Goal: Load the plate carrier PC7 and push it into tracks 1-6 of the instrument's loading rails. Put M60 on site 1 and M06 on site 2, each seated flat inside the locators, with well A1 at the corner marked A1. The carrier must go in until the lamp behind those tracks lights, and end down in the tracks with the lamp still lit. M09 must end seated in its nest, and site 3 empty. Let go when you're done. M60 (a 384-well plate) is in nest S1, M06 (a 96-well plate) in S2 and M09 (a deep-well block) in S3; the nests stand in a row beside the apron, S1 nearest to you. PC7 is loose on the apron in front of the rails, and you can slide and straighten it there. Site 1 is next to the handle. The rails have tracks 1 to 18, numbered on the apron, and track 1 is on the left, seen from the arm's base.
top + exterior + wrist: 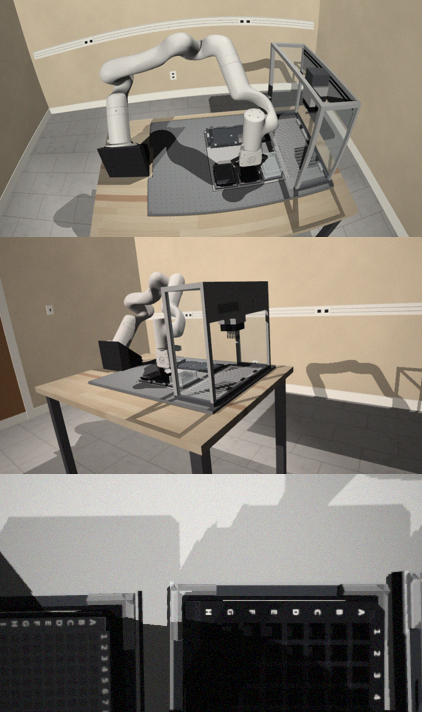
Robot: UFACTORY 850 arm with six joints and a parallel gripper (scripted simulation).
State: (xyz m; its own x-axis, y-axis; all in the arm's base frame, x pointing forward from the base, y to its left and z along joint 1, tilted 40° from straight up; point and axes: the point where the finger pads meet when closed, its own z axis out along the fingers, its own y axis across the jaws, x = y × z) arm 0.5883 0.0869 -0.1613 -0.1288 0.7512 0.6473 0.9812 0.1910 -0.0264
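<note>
My hand is 2 cm above the nest S2. Round my hand: nest S1 (11 cm behind, 2 cm to the right, 2 cm below); then clear deep-well block M09 (11 cm ahead, 2 cm to the left); then plate carrier PC7 (3 cm behind, 26 cm to the left, 1 cm below).
</note>
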